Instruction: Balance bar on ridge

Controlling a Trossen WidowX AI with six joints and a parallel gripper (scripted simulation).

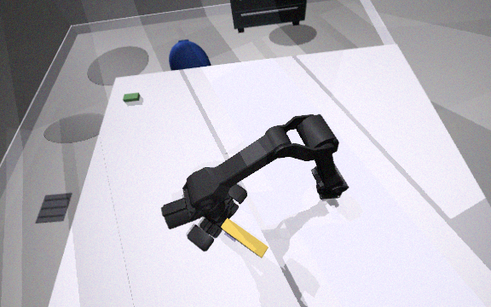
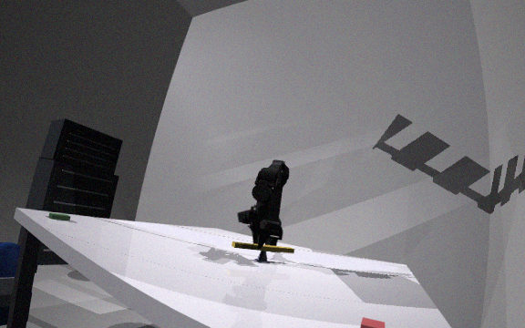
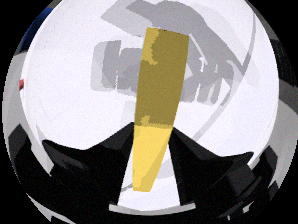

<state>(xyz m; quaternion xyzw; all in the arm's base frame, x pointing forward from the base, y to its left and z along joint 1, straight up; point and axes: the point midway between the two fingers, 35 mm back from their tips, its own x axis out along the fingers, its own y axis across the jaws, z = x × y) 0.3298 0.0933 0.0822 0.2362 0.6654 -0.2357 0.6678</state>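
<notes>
Now: the yellow bar 20 mm to the left of my gripper tip and 20 mm behind it. Round my gripper tip: red block 410 mm to the left, 410 mm ahead, 30 mm below; then green block 590 mm to the right, 410 mm ahead, 40 mm below.
</notes>
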